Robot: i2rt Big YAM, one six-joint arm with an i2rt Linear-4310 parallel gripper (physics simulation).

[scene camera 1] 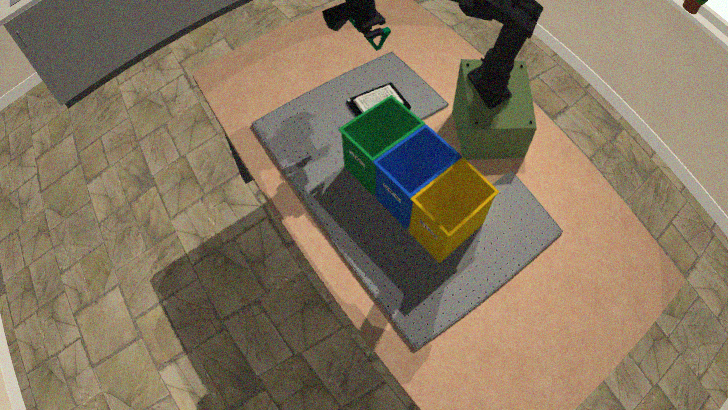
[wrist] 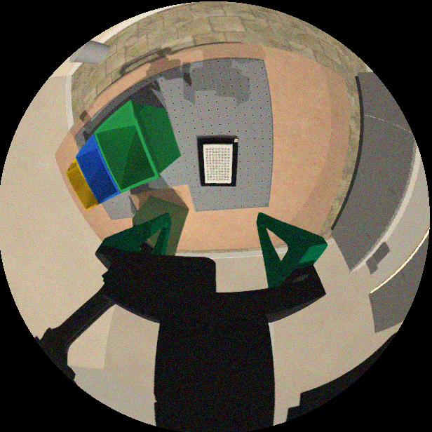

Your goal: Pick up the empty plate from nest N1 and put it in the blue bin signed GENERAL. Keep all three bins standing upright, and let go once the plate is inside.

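Frame: origin at the arm's base, x ahead, y left, z up, level; millimetres.
Seen in the pictures: gripper, fingertip midpoint: (scene camera 1: 369, 40); arm's base at its link origin: (scene camera 1: 489, 85).
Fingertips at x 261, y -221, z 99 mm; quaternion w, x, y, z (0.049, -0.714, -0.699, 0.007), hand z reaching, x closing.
Note:
Offsets run from my fingertips to a thing's top centre. "*": to the spot under its first point. Level surfaces: height alone.
The white plate {dx -26, dy +4, dz -274 mm} (scene camera 1: 379, 96) (wrist: 218, 164) with a grid of wells lies flat in the black nest {* dx +52, dy -22, dz -288 mm} (scene camera 1: 352, 106) (wrist: 202, 175), beside the green bin. The blue bin {dx +47, dy +327, dz -120 mm} (scene camera 1: 418, 158) (wrist: 98, 170) stands upright between the green bin {dx +74, dy +199, dz -120 mm} (scene camera 1: 382, 127) (wrist: 125, 150) and the yellow bin {dx +20, dy +456, dz -120 mm} (scene camera 1: 453, 196) (wrist: 81, 186), both upright. The signs on the bins' fronts are too blurred to read. My gripper (scene camera 1: 378, 39) (wrist: 213, 217) is open and empty, high above the table, with its green fingers wide apart. In the wrist view the plate shows ahead of the gap between the fingertips.
The grey perforated board {dz -300 mm} (scene camera 1: 501, 264) (wrist: 255, 115) lies under the bins and nest on the tan table {dz -313 mm} (scene camera 1: 601, 285) (wrist: 305, 130). The green pedestal (scene camera 1: 491, 137) (wrist: 159, 212) carries my arm beside the bins. A grey cabinet (scene camera 1: 117, 40) (wrist: 385, 130) stands beyond the table.

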